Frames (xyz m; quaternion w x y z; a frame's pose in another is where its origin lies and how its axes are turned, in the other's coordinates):
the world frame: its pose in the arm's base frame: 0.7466 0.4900 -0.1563 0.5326 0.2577 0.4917 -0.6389
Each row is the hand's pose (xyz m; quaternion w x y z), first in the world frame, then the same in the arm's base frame.
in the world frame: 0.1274 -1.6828 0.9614 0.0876 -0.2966 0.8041 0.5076
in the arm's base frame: -0.6763 -0.5179 0.6992 0.0520 0.6280 0.5300 0.5675
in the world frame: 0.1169 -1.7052 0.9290 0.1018 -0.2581 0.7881 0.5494
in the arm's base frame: -0.7004 -0.4853 0.7037 0.0842 0.6624 0.4931 0.5576
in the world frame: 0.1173 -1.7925 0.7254 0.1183 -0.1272 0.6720 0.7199
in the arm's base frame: -0.8216 -0.3061 0.6561 0.2253 0.7460 0.3118 0.5435
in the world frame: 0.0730 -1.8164 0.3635 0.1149 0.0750 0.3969 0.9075
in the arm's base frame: -0.9010 0.0383 0.5635 0.4265 0.7694 -0.0139 0.4753
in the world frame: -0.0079 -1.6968 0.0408 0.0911 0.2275 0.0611 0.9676
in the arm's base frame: -0.8278 0.3703 0.4664 0.5780 0.6594 -0.3174 0.3610
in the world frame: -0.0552 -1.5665 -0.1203 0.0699 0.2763 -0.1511 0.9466
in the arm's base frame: -0.7233 0.5426 0.3988 0.6451 0.5340 -0.4665 0.2847
